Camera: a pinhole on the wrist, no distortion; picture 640 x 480 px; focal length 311.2 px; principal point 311.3 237.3 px. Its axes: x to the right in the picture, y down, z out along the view. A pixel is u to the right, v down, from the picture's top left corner.
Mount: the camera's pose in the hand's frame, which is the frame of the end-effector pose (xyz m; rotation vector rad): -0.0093 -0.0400 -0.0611 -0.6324 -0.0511 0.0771
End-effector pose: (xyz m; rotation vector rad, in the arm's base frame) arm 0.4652 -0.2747 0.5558 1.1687 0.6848 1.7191
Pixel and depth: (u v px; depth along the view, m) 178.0 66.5 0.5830
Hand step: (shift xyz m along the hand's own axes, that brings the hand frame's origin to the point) -0.2815 0.0239 0.5919
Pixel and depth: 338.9 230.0 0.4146
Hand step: -0.0017 0.1993 0.2795
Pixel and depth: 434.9 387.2 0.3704
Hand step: 0.1008 0.3342 0.1352
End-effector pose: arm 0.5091 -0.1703 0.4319 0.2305 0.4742 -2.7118
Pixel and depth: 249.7 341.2 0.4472
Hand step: -0.1377 0.3354 0.2086
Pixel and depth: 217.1 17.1 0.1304
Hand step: -0.0527 -0.0409 0.0976
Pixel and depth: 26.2 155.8 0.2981
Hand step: -0.2981 0.0487 0.2187
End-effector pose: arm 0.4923 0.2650 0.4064 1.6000 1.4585 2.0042
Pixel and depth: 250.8 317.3 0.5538
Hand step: -0.1640 0.3908 0.2981
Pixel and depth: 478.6 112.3 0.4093
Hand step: 0.1899 0.0879 0.3712
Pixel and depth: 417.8 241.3 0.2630
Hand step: 0.0614 0.1253 0.1509
